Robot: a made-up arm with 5 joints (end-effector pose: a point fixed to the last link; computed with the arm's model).
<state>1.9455 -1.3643 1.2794 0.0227 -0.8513</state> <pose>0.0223 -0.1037 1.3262 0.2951 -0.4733 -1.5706</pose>
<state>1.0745 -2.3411 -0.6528 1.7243 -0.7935</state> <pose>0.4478 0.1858 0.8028 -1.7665 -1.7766 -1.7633</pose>
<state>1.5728 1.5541 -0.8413 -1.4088 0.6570</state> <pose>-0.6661 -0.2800 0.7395 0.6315 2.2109 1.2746</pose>
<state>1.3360 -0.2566 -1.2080 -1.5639 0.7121</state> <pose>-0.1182 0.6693 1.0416 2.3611 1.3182 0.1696</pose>
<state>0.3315 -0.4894 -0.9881 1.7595 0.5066</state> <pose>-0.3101 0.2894 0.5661 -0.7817 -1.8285 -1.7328</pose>
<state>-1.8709 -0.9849 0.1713 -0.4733 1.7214</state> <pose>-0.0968 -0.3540 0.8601 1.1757 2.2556 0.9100</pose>
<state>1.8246 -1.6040 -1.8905 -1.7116 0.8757</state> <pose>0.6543 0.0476 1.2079 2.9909 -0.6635 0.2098</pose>
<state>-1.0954 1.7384 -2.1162 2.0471 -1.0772</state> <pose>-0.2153 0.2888 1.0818 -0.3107 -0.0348 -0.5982</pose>
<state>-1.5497 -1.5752 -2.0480 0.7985 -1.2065</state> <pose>0.4346 -0.5250 0.7445 1.0994 -0.9093 1.8879</pose>
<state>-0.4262 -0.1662 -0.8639 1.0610 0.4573</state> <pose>-0.3305 -0.0652 0.5142 -0.6891 -1.7035 -0.9172</pose>
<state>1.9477 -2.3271 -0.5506 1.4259 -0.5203</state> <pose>0.3724 0.0691 0.9893 -1.3710 -0.7468 -2.3261</pose>
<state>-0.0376 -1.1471 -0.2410 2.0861 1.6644</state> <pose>-0.0174 0.3668 0.3055 0.6378 0.9227 0.9040</pose>
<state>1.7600 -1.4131 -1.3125 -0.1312 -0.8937</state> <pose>0.3698 0.3445 0.7719 -1.5719 1.3438 1.0584</pose>
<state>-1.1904 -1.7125 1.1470 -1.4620 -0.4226</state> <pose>0.0002 -0.2889 0.5087 -0.0099 -2.4088 0.0965</pose>
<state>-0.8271 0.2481 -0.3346 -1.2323 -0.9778</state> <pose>-0.3816 -0.3700 0.4711 1.0969 -0.1846 -0.9868</pose>
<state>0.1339 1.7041 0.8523 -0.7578 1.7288</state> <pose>0.0445 -0.1808 0.8907 -1.6546 -0.2646 0.6369</pose>
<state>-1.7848 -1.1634 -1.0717 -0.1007 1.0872</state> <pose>0.2719 -0.5192 0.8997 -0.7093 -2.0274 -0.3219</pose>
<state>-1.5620 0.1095 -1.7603 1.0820 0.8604</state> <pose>-0.3921 -0.4636 0.6439 -1.2938 -1.6392 -1.0381</pose>
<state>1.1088 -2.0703 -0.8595 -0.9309 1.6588</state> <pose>0.5634 -0.1432 0.5185 1.1055 -0.0509 -2.2679</pose>
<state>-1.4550 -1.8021 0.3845 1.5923 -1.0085</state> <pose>0.3420 -0.3856 0.3161 1.8106 1.2860 -0.7478</pose>
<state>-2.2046 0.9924 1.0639 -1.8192 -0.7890</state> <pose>-0.2487 0.0883 0.7463 -1.4469 -0.6528 -1.1854</pose>
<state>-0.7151 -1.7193 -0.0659 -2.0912 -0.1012</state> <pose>0.4646 -0.3612 0.5407 1.1294 -0.8746 -0.1372</pose>
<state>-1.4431 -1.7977 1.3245 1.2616 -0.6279</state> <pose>0.4564 -0.2871 0.2744 1.8112 0.8098 -0.1085</pose>
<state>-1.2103 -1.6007 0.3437 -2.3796 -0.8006</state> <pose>0.3352 -0.5098 0.6230 1.2393 -0.7855 0.2832</pose>
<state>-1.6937 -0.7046 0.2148 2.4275 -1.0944</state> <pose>-0.1509 -0.6853 0.3645 1.9429 0.0610 -1.3523</pose>
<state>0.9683 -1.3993 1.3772 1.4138 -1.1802</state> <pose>0.2984 0.5655 0.9468 -1.2787 -0.3660 -0.1967</pose>
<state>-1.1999 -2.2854 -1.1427 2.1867 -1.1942</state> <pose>0.5307 -0.2296 0.5127 0.8164 1.8467 -0.9170</pose>
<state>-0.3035 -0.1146 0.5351 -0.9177 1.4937</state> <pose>-0.2492 -0.1569 0.6052 -1.7435 -0.3990 -1.3712</pose>
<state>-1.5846 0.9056 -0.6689 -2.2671 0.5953</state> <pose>-0.7258 -0.1337 0.5101 0.0036 1.1689 -2.1221</pose>
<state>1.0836 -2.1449 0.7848 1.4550 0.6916</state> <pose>0.4540 0.2228 1.0276 2.5464 0.0872 0.9586</pose>
